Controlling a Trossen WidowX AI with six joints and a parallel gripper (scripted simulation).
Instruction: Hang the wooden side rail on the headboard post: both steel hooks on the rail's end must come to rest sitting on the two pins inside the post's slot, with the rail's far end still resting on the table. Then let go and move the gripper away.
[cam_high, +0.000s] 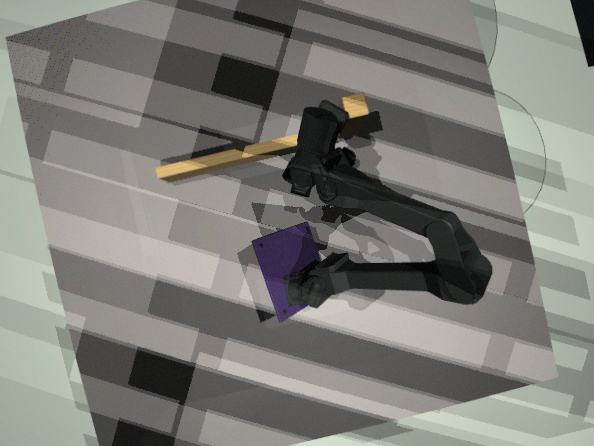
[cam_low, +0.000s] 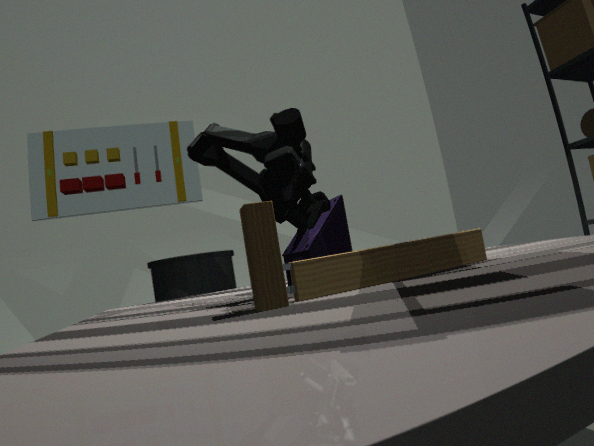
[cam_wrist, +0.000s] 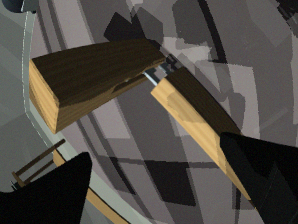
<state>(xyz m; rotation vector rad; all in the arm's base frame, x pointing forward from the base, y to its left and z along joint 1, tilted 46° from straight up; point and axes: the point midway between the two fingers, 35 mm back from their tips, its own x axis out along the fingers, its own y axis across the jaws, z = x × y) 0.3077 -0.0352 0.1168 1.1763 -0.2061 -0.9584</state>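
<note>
Right now the headboard post is 9 cm to the right of my gripper tip, 7 cm below it and 4 cm ahead of it.
</note>
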